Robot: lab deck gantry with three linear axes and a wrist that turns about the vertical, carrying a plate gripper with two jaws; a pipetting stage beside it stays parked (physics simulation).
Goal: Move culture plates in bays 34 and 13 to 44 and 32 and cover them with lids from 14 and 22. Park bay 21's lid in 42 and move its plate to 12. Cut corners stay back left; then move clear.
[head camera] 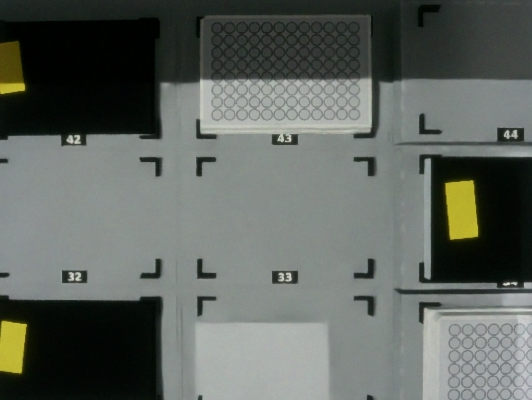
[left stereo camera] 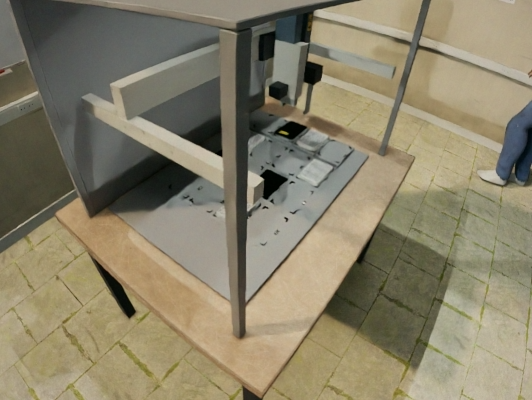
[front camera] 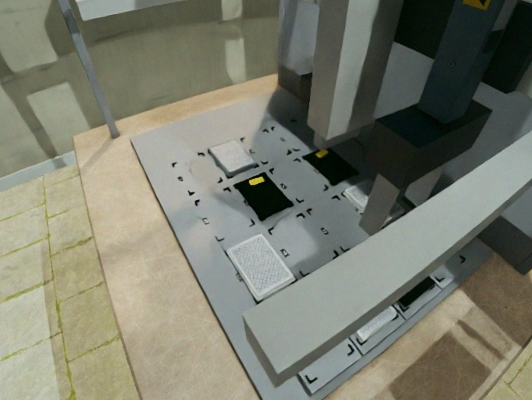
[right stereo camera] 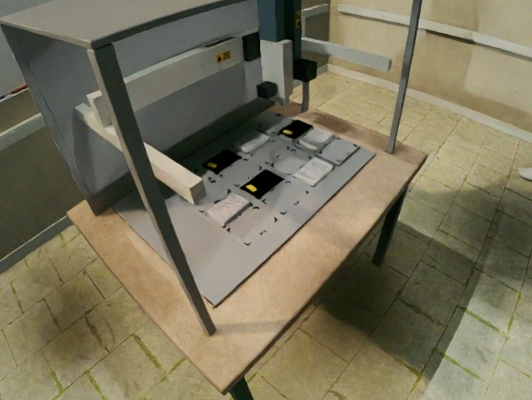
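Where they show: gripper, between the fingertips: (left stereo camera: pixel 294 108) (front camera: pixel 390 217) (right stereo camera: pixel 294 107); robot's base, origin of its link: (left stereo camera: pixel 263 244) (front camera: pixel 173 164) (right stereo camera: pixel 247 244).
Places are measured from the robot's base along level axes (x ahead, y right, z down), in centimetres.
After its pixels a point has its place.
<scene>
My gripper (front camera: pixel 394 215) @(x 50.9, y -22.7, z -16.0 cm) hangs at the back right, its two jaws apart with nothing seen between them; the beam hides part of one jaw. Bay 34 holds a black piece with a yellow label (head camera: pixel 500 250) @(x 53.6, y -23.6, z -3.1 cm) (front camera: pixel 419 292) @(x 61.5, y -25.5, z -3.1 cm) (right stereo camera: pixel 296 129) @(x 55.0, y -24.8, z -3.1 cm), a pale strip along its left side. Similar black pieces lie in bay 22 (head camera: pixel 90 350) @(x 24.4, y -15.7, z -0.8 cm) (front camera: pixel 265 200) @(x 25.2, y -14.3, z -0.8 cm) (right stereo camera: pixel 262 183) @(x 22.4, y -14.5, z -0.8 cm) and bay 42 (head camera: pixel 90 75) @(x 24.6, y -36.5, z -0.8 cm) (front camera: pixel 332 169) @(x 25.0, y -35.2, z -0.8 cm) (right stereo camera: pixel 222 161) @(x 22.4, y -35.5, z -0.8 cm). White plates sit in bay 13 (front camera: pixel 261 266) @(x 40.1, y -4.2, z -1.4 cm) (right stereo camera: pixel 313 171) @(x 38.3, y -4.0, z -1.4 cm) and bay 21 (front camera: pixel 232 156) @(x 7.2, y -14.8, z -1.4 cm) (right stereo camera: pixel 227 210) @(x 5.1, y -14.0, z -1.5 cm). Bays 32 and 44 show bare corner marks in the head view.
A white plate (head camera: pixel 285 75) @(x 39.2, y -36.1, z -1.4 cm) (right stereo camera: pixel 252 142) @(x 38.2, y -34.5, z -1.4 cm) sits in bay 43, and another white plate (head camera: pixel 487 360) @(x 52.9, y -16.0, z -2.9 cm) (front camera: pixel 377 324) @(x 61.3, y -14.7, z -2.9 cm) (right stereo camera: pixel 317 139) @(x 54.5, y -13.7, z -2.9 cm) in bay 24. A grey beam (front camera: pixel 390 250) @(x 61.8, y 0.3, z -40.0 cm) crosses the front view. The pale pipetting stage (front camera: pixel 345 75) (right stereo camera: pixel 276 70) stands beside the gripper.
</scene>
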